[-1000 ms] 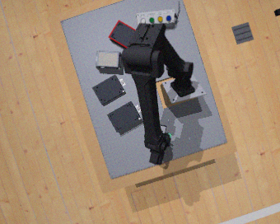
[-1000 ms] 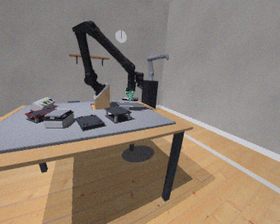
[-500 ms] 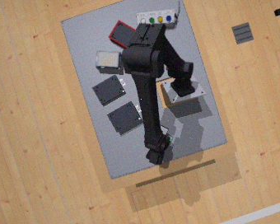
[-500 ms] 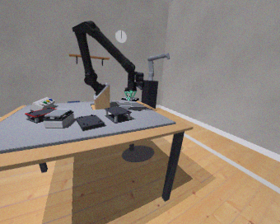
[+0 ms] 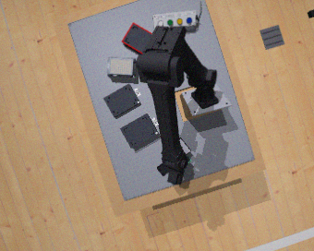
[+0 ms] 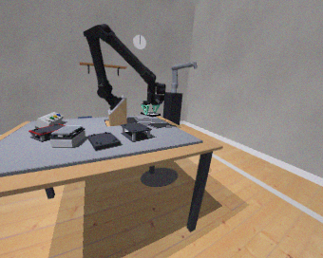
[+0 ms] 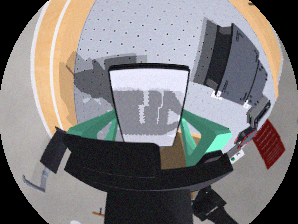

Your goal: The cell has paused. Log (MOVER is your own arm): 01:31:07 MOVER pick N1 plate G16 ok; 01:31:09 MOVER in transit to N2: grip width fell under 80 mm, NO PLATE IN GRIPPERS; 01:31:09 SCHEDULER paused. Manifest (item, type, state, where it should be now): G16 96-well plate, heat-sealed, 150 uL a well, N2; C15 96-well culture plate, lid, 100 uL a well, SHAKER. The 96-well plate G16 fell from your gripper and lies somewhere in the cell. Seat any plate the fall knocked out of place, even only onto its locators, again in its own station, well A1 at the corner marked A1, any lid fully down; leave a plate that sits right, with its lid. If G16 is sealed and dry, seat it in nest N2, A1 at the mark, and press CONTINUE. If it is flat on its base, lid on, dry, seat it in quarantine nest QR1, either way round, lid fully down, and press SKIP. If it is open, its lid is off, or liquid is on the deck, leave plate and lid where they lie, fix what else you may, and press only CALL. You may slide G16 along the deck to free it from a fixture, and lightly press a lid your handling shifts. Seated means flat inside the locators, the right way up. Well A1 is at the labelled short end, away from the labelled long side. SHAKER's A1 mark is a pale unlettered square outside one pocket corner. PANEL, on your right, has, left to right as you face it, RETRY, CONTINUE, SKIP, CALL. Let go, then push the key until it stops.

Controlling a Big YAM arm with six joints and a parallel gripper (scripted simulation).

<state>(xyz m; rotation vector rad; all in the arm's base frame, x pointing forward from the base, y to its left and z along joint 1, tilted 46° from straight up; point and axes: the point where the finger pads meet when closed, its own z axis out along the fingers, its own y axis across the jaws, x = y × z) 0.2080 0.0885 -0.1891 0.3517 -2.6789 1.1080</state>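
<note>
Right now my hand is right at the plate G16. Round my hand: red-framed nest 620 mm to the right, 70 mm below, 40 mm behind; lidded plate 510 mm to the right, 110 mm ahead, 40 mm below.
</note>
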